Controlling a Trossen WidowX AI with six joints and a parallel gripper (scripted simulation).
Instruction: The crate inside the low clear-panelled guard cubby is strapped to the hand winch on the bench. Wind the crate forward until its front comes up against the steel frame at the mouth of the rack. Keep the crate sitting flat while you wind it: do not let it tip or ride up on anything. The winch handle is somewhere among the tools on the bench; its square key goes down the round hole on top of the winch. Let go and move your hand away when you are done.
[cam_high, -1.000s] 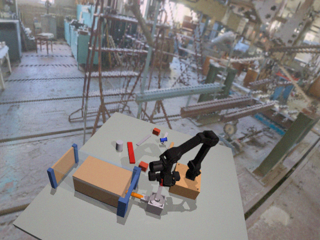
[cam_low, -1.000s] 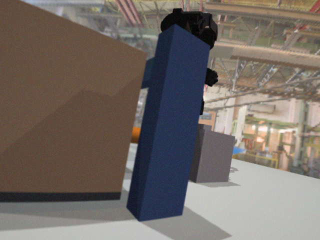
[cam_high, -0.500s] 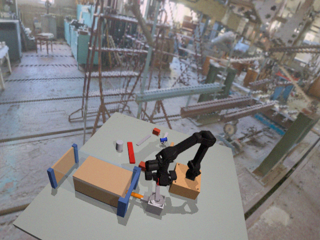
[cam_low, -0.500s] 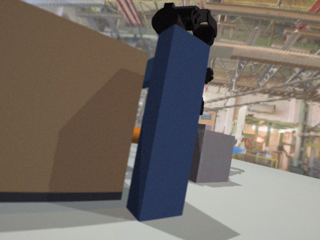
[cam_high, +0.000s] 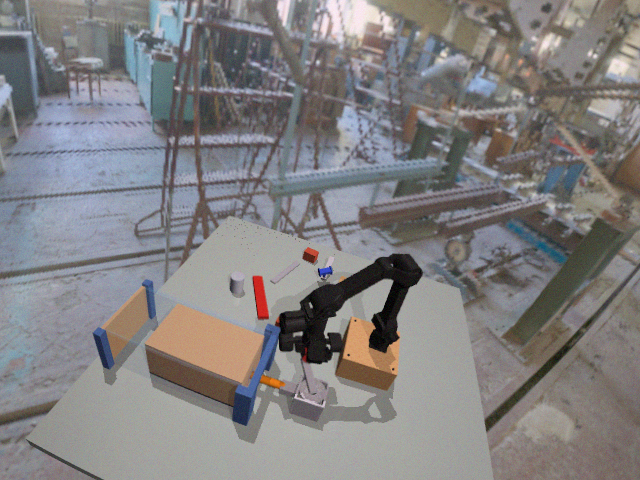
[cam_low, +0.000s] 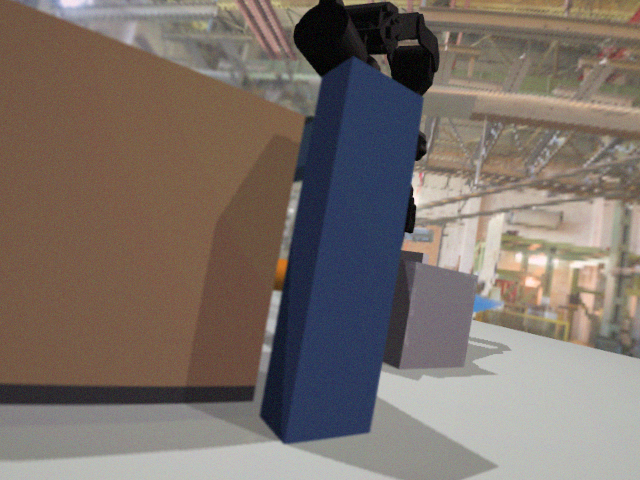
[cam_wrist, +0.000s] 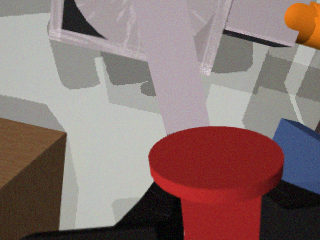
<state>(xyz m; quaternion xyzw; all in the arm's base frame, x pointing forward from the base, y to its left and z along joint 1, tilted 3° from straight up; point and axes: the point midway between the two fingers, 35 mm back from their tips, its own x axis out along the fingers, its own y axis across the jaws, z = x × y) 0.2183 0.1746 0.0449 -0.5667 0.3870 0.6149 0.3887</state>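
The blue steel frame is 11 cm ahead of my gripper tip and 9 cm to the left of it. Round my gripper tip: winch handle with red knob 3 cm to the left, 2 cm behind, 1 cm below; grey winch 8 cm to the left, 8 cm below, 7 cm behind; red bar 29 cm to the right, 27 cm ahead, 10 cm below.
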